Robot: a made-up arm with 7 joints. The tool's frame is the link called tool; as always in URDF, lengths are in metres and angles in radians. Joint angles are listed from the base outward.
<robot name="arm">
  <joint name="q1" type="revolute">
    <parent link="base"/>
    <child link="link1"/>
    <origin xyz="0.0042 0.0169 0.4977" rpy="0 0 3.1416"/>
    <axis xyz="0 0 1"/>
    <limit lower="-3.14" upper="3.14"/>
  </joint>
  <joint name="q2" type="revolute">
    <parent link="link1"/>
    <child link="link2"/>
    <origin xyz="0.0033 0.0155 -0.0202" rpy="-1.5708 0 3.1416"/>
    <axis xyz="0 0 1"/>
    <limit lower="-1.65" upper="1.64"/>
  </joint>
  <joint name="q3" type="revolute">
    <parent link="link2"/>
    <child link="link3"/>
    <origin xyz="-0.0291 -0.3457 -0.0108" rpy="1.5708 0 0"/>
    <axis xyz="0 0 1"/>
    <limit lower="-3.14" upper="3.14"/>
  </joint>
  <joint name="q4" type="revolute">
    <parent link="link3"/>
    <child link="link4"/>
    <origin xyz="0.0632 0.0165 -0.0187" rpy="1.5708 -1.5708 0"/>
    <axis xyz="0 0 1"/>
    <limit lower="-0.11" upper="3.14"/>
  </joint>
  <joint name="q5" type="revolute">
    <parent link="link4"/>
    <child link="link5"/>
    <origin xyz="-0.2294 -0.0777 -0.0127" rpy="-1.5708 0 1.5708"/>
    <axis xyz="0 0 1"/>
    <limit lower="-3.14" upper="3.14"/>
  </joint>
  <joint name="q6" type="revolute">
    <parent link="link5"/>
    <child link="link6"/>
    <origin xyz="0.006 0.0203 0.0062" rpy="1.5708 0 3.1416"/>
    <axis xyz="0 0 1"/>
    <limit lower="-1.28" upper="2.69"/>
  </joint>
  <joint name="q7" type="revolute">
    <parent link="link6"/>
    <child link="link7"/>
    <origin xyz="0.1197 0.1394 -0.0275" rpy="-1.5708 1.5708 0"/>
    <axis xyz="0 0 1"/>
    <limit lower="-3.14" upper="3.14"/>
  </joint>
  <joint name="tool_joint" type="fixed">
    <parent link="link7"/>
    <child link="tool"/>
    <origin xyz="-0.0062 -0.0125 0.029" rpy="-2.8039 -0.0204 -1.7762"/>
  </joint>
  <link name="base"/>
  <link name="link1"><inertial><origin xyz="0.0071 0.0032 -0.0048"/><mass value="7.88"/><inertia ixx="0.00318" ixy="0" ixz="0" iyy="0.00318" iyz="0" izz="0.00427"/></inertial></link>
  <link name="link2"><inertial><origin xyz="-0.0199 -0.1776 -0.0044"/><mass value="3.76"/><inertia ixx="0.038" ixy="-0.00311" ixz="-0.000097" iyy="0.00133" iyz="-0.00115" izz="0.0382"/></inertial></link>
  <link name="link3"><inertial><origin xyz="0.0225 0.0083 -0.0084"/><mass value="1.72"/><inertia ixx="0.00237" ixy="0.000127" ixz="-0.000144" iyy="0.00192" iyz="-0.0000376" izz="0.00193"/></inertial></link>
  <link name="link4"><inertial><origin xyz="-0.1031 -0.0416 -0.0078"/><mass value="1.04"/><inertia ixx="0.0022" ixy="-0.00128" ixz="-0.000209" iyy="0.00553" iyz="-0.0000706" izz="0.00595"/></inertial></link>
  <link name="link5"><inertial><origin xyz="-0.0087 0.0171 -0.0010"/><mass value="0.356"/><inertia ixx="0.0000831" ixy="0" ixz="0" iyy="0.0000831" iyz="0" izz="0.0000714"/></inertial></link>
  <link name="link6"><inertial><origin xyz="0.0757 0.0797 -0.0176"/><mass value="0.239"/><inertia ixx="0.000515" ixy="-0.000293" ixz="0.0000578" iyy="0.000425" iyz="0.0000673" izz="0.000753"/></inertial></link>
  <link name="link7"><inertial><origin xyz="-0.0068 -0.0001 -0.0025"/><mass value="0.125"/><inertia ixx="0.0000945" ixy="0" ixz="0" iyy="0.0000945" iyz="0" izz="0.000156"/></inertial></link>
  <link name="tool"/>
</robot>
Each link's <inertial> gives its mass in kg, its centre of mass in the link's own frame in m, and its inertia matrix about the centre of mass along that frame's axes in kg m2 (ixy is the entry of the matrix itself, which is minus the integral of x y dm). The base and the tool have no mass. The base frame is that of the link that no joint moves.
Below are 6 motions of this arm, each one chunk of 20 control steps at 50 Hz.
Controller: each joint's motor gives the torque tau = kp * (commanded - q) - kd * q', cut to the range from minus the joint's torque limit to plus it. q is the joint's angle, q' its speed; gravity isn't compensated. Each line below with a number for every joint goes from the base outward.
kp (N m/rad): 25 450 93 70 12 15 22
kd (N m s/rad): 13 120 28 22 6.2 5.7 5.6
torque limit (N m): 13 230 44 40 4.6 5.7 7.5
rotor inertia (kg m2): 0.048 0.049 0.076 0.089 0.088 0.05 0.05
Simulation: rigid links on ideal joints. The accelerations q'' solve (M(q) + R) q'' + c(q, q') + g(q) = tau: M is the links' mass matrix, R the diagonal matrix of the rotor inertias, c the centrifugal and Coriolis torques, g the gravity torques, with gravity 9.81 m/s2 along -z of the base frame. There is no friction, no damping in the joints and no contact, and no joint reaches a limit. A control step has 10 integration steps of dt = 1/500 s. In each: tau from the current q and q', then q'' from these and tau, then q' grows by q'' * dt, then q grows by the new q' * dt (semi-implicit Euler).
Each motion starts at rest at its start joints. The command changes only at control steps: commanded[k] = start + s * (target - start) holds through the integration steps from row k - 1 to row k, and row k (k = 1, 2, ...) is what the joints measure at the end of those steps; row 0 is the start. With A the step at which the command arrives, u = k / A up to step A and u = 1 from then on. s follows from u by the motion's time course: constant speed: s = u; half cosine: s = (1 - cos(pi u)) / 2; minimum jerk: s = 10 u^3 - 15 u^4 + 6 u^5; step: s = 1 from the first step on.
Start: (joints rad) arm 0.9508 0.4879 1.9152 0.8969 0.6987 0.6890 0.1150
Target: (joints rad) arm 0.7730 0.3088 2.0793 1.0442 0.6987 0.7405 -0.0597
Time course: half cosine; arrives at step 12
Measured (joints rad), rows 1 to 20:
1: 0.9509 0.4883 1.9144 0.8951 0.6987 0.6893 0.1148
2: 0.9504 0.4882 1.9136 0.8931 0.6987 0.6899 0.1142
3: 0.9493 0.4871 1.9136 0.8919 0.6988 0.6908 0.1126
4: 0.9476 0.4848 1.9147 0.8917 0.6988 0.6918 0.1099
5: 0.9450 0.4811 1.9169 0.8925 0.6989 0.6931 0.1058
6: 0.9416 0.4760 1.9203 0.8945 0.6989 0.6947 0.1004
7: 0.9375 0.4695 1.9249 0.8976 0.6989 0.6965 0.0936
8: 0.9327 0.4619 1.9306 0.9016 0.6990 0.6986 0.0856
9: 0.9275 0.4535 1.9371 0.9063 0.6990 0.7009 0.0768
10: 0.9219 0.4445 1.9442 0.9115 0.6990 0.7033 0.0675
11: 0.9163 0.4355 1.9515 0.9169 0.6990 0.7057 0.0580
12: 0.9109 0.4268 1.9587 0.9221 0.6990 0.7082 0.0489
13: 0.9058 0.4187 1.9655 0.9271 0.6989 0.7105 0.0405
14: 0.9008 0.4111 1.9719 0.9317 0.6989 0.7128 0.0327
15: 0.8961 0.4041 1.9779 0.9360 0.6989 0.7150 0.0255
16: 0.8916 0.3975 1.9835 0.9400 0.6988 0.7170 0.0188
17: 0.8872 0.3915 1.9887 0.9438 0.6988 0.7190 0.0127
18: 0.8830 0.3858 1.9937 0.9473 0.6987 0.7209 0.0071
19: 0.8789 0.3806 1.9983 0.9506 0.6987 0.7226 0.0018
20: 0.8750 0.3757 2.0026 0.9537 0.6986 0.7243 -0.0030

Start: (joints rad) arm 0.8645 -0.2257 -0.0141 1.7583 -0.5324 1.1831 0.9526
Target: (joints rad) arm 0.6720 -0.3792 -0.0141 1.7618 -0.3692 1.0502 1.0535
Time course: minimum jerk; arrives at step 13
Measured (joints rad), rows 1 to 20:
1: 0.8645 -0.2261 -0.0140 1.7566 -0.5323 1.1839 0.9526
2: 0.8644 -0.2266 -0.0139 1.7544 -0.5321 1.1851 0.9527
3: 0.8640 -0.2276 -0.0139 1.7522 -0.5316 1.1861 0.9532
4: 0.8630 -0.2295 -0.0138 1.7500 -0.5307 1.1865 0.9543
5: 0.8614 -0.2324 -0.0137 1.7479 -0.5292 1.1862 0.9561
6: 0.8588 -0.2367 -0.0136 1.7459 -0.5269 1.1850 0.9588
7: 0.8554 -0.2423 -0.0136 1.7440 -0.5238 1.1830 0.9624
8: 0.8510 -0.2490 -0.0135 1.7424 -0.5200 1.1800 0.9668
9: 0.8458 -0.2567 -0.0134 1.7410 -0.5155 1.1764 0.9718
10: 0.8401 -0.2649 -0.0134 1.7398 -0.5106 1.1722 0.9772
11: 0.8341 -0.2733 -0.0134 1.7389 -0.5054 1.1677 0.9828
12: 0.8280 -0.2814 -0.0134 1.7382 -0.5002 1.1631 0.9882
13: 0.8220 -0.2890 -0.0133 1.7376 -0.4950 1.1587 0.9932
14: 0.8162 -0.2962 -0.0133 1.7371 -0.4900 1.1545 0.9979
15: 0.8106 -0.3028 -0.0133 1.7366 -0.4853 1.1505 1.0022
16: 0.8052 -0.3089 -0.0132 1.7362 -0.4807 1.1468 1.0062
17: 0.8001 -0.3147 -0.0132 1.7357 -0.4763 1.1432 1.0099
18: 0.7952 -0.3200 -0.0132 1.7353 -0.4720 1.1398 1.0132
19: 0.7904 -0.3249 -0.0131 1.7350 -0.4680 1.1366 1.0164
20: 0.7858 -0.3295 -0.0131 1.7346 -0.4641 1.1336 1.0192

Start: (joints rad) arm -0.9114 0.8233 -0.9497 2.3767 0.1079 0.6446 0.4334
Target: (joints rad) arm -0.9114 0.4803 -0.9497 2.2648 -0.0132 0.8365 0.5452
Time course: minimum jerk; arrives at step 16
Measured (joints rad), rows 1 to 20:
1: -0.9116 0.8251 -0.9492 2.3758 0.1078 0.6449 0.4334
2: -0.9116 0.8271 -0.9482 2.3738 0.1076 0.6462 0.4335
3: -0.9114 0.8284 -0.9471 2.3714 0.1072 0.6479 0.4338
4: -0.9111 0.8283 -0.9460 2.3687 0.1065 0.6502 0.4345
5: -0.9105 0.8264 -0.9449 2.3656 0.1056 0.6531 0.4357
6: -0.9098 0.8224 -0.9438 2.3619 0.1043 0.6568 0.4376
7: -0.9089 0.8160 -0.9427 2.3577 0.1026 0.6613 0.4402
8: -0.9080 0.8072 -0.9417 2.3529 0.1004 0.6668 0.4437
9: -0.9069 0.7960 -0.9408 2.3477 0.0978 0.6731 0.4478
10: -0.9060 0.7829 -0.9399 2.3421 0.0948 0.6802 0.4527
11: -0.9051 0.7682 -0.9392 2.3363 0.0914 0.6878 0.4580
12: -0.9044 0.7525 -0.9387 2.3304 0.0878 0.6958 0.4636
13: -0.9040 0.7364 -0.9383 2.3246 0.0841 0.7039 0.4693
14: -0.9039 0.7205 -0.9381 2.3191 0.0802 0.7119 0.4750
15: -0.9040 0.7052 -0.9379 2.3139 0.0765 0.7196 0.4804
16: -0.9044 0.6909 -0.9379 2.3090 0.0728 0.7270 0.4854
17: -0.9050 0.6776 -0.9379 2.3043 0.0693 0.7340 0.4900
18: -0.9056 0.6652 -0.9379 2.3000 0.0659 0.7407 0.4943
19: -0.9063 0.6538 -0.9379 2.2958 0.0626 0.7470 0.4982
20: -0.9069 0.6431 -0.9379 2.2919 0.0595 0.7531 0.5019

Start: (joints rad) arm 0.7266 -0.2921 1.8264 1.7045 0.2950 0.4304 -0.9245
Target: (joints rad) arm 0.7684 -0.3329 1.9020 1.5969 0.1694 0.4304 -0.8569
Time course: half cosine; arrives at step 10
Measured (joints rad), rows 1 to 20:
1: 0.7264 -0.2932 1.8268 1.7027 0.2949 0.4309 -0.9244
2: 0.7262 -0.2948 1.8279 1.6998 0.2945 0.4321 -0.9241
3: 0.7262 -0.2965 1.8294 1.6963 0.2937 0.4334 -0.9232
4: 0.7263 -0.2986 1.8315 1.6921 0.2923 0.4347 -0.9218
5: 0.7266 -0.3009 1.8341 1.6871 0.2903 0.4358 -0.9197
6: 0.7270 -0.3035 1.8374 1.6814 0.2876 0.4370 -0.9169
7: 0.7278 -0.3064 1.8412 1.6751 0.2843 0.4380 -0.9136
8: 0.7287 -0.3095 1.8453 1.6684 0.2805 0.4391 -0.9099
9: 0.7299 -0.3126 1.8496 1.6615 0.2763 0.4402 -0.9060
10: 0.7312 -0.3156 1.8539 1.6547 0.2721 0.4413 -0.9023
11: 0.7327 -0.3184 1.8580 1.6483 0.2679 0.4424 -0.8988
12: 0.7342 -0.3211 1.8619 1.6423 0.2638 0.4435 -0.8955
13: 0.7356 -0.3235 1.8655 1.6367 0.2599 0.4445 -0.8925
14: 0.7370 -0.3258 1.8689 1.6315 0.2561 0.4455 -0.8898
15: 0.7384 -0.3279 1.8721 1.6265 0.2524 0.4464 -0.8872
16: 0.7397 -0.3299 1.8751 1.6219 0.2490 0.4472 -0.8849
17: 0.7409 -0.3317 1.8779 1.6176 0.2456 0.4481 -0.8827
18: 0.7421 -0.3334 1.8805 1.6135 0.2424 0.4488 -0.8807
19: 0.7432 -0.3350 1.8829 1.6097 0.2393 0.4495 -0.8789
20: 0.7443 -0.3365 1.8851 1.6061 0.2363 0.4502 -0.8772

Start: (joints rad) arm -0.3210 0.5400 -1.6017 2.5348 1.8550 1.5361 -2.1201
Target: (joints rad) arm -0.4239 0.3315 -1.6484 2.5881 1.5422 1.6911 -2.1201
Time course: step
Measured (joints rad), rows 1 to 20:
1: -0.3194 0.5296 -1.6014 2.5367 1.8475 1.5441 -2.1201
2: -0.3205 0.5169 -1.6034 2.5401 1.8363 1.5535 -2.1201
3: -0.3234 0.5049 -1.6055 2.5430 1.8247 1.5621 -2.1201
4: -0.3271 0.4937 -1.6076 2.5454 1.8132 1.5701 -2.1201
5: -0.3311 0.4832 -1.6097 2.5475 1.8021 1.5776 -2.1201
6: -0.3351 0.4734 -1.6116 2.5495 1.7913 1.5847 -2.1201
7: -0.3389 0.4644 -1.6134 2.5513 1.7810 1.5914 -2.1201
8: -0.3427 0.4559 -1.6151 2.5530 1.7710 1.5978 -2.1201
9: -0.3462 0.4481 -1.6167 2.5546 1.7614 1.6039 -2.1201
10: -0.3496 0.4408 -1.6182 2.5561 1.7522 1.6096 -2.1201
11: -0.3529 0.4340 -1.6196 2.5575 1.7433 1.6151 -2.1201
12: -0.3560 0.4278 -1.6209 2.5588 1.7348 1.6203 -2.1201
13: -0.3589 0.4219 -1.6222 2.5601 1.7266 1.6253 -2.1201
14: -0.3617 0.4165 -1.6233 2.5613 1.7187 1.6300 -2.1201
15: -0.3644 0.4115 -1.6244 2.5624 1.7112 1.6344 -2.1201
16: -0.3670 0.4068 -1.6254 2.5634 1.7039 1.6387 -2.1201
17: -0.3694 0.4024 -1.6263 2.5644 1.6969 1.6427 -2.1201
18: -0.3717 0.3984 -1.6272 2.5653 1.6902 1.6465 -2.1201
19: -0.3739 0.3946 -1.6281 2.5661 1.6837 1.6502 -2.1201
20: -0.3760 0.3911 -1.6288 2.5669 1.6775 1.6536 -2.1201

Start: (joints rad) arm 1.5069 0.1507 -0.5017 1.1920 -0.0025 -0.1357 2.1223
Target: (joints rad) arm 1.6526 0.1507 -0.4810 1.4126 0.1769 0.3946 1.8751
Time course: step
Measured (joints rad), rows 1 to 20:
1: 1.5091 0.1515 -0.5013 1.2007 0.0012 -0.1167 2.1093
2: 1.5135 0.1522 -0.5002 1.2111 0.0073 -0.0894 2.0916
3: 1.5184 0.1530 -0.4989 1.2208 0.0137 -0.0626 2.0748
4: 1.5235 0.1537 -0.4976 1.2299 0.0199 -0.0371 2.0592
5: 1.5285 0.1544 -0.4963 1.2384 0.0258 -0.0129 2.0449
6: 1.5333 0.1550 -0.4951 1.2464 0.0314 0.0101 2.0316
7: 1.5380 0.1556 -0.4940 1.2538 0.0369 0.0318 2.0194
8: 1.5425 0.1561 -0.4929 1.2608 0.0421 0.0524 2.0082
9: 1.5468 0.1567 -0.4919 1.2674 0.0472 0.0720 1.9978
10: 1.5510 0.1571 -0.4909 1.2735 0.0520 0.0905 1.9883
11: 1.5550 0.1576 -0.4901 1.2792 0.0567 0.1081 1.9795
12: 1.5588 0.1580 -0.4892 1.2846 0.0612 0.1248 1.9713
13: 1.5625 0.1584 -0.4885 1.2896 0.0655 0.1406 1.9638
14: 1.5660 0.1587 -0.4878 1.2944 0.0697 0.1555 1.9569
15: 1.5694 0.1591 -0.4871 1.2988 0.0736 0.1697 1.9505
16: 1.5727 0.1594 -0.4865 1.3029 0.0775 0.1832 1.9447
17: 1.5758 0.1597 -0.4859 1.3068 0.0812 0.1959 1.9393
18: 1.5789 0.1600 -0.4853 1.3105 0.0847 0.2080 1.9343
19: 1.5818 0.1602 -0.4848 1.3139 0.0882 0.2195 1.9297
20: 1.5846 0.1604 -0.4844 1.3171 0.0915 0.2303 1.9254

